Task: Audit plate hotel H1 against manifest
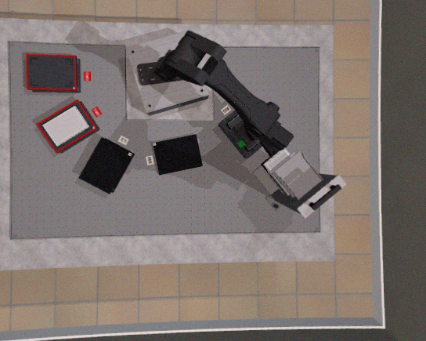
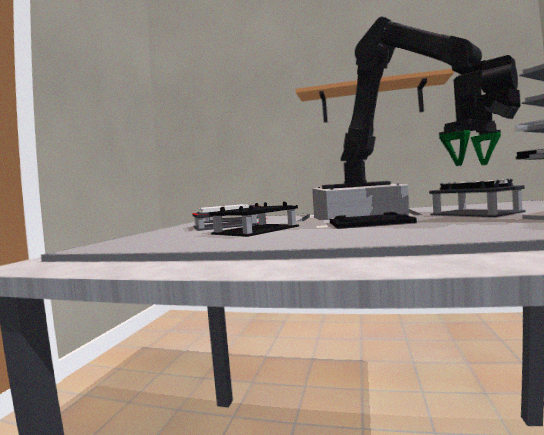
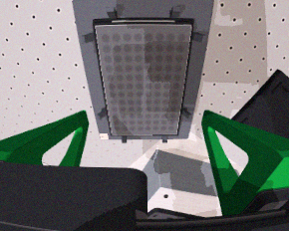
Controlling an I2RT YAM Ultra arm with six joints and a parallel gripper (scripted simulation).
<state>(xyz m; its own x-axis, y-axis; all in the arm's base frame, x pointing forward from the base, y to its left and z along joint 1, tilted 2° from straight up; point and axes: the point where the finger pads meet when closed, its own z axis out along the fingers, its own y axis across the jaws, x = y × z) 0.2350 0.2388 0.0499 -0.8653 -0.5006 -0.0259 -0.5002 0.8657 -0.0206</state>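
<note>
The regrip nest RG is 60 mm below my hand. From my hand the other things lie so: recovery nest N6: 250 mm to the right, 120 mm below, 50 mm ahead; then H1 tag: 150 mm to the left, 120 mm below, 70 mm ahead; then landing nest L1: 510 mm to the right, 80 mm below, 50 mm ahead.
</note>
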